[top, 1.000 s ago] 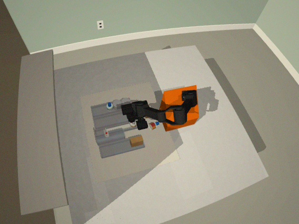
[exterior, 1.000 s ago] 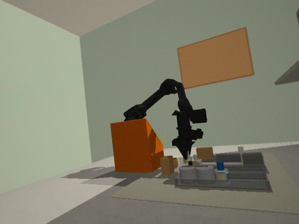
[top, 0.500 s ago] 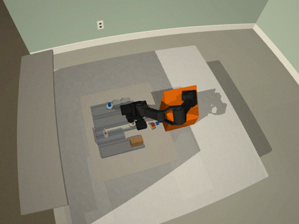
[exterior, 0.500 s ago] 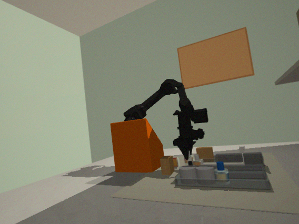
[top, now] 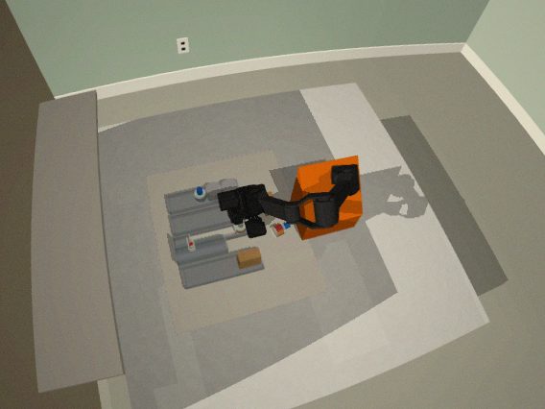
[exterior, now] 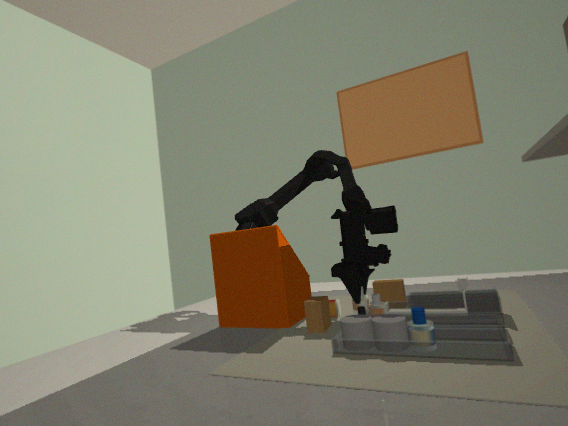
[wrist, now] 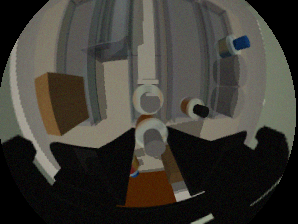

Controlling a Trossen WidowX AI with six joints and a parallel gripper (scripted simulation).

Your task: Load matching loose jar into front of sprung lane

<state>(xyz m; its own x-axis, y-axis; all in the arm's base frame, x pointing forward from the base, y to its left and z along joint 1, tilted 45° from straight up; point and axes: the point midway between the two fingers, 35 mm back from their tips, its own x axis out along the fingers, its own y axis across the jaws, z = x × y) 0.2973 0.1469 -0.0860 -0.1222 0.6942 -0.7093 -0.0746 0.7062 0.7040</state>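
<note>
Right now my gripper tip is 110 mm past the jar, 30 mm to the right of it and 30 mm above it. Round my gripper tip: grey lane rack 170 mm ahead, 40 mm to the left, 30 mm below; then white pusher rod 140 mm ahead, 50 mm to the left; then cardboard box 30 mm ahead, 130 mm to the left, 10 mm below.
</note>
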